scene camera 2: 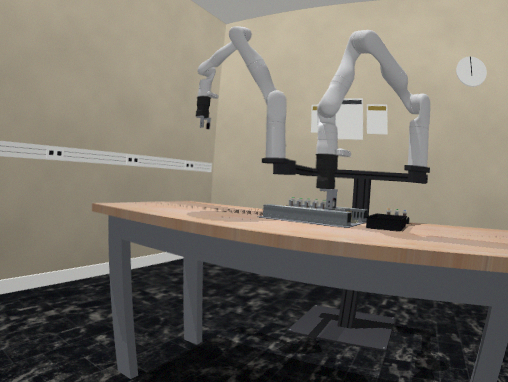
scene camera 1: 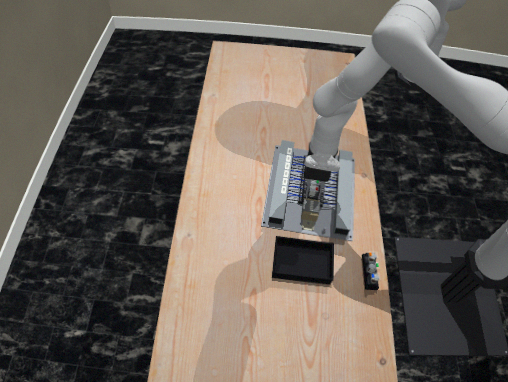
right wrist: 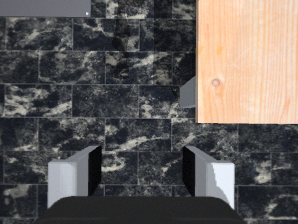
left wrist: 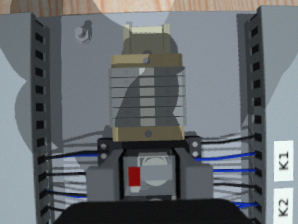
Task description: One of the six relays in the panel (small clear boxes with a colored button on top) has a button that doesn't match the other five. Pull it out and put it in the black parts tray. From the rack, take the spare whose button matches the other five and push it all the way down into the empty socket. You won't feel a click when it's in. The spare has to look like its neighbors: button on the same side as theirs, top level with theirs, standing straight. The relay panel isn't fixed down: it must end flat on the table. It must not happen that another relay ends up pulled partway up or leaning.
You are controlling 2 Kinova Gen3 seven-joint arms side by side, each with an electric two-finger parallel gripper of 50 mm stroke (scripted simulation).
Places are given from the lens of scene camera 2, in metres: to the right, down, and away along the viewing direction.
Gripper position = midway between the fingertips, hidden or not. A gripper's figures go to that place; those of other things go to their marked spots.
my left gripper (scene camera 2: 331, 208): 0.26, 0.06, 1.09
relay panel (scene camera 2: 340, 218): 0.26, 0.08, 0.95
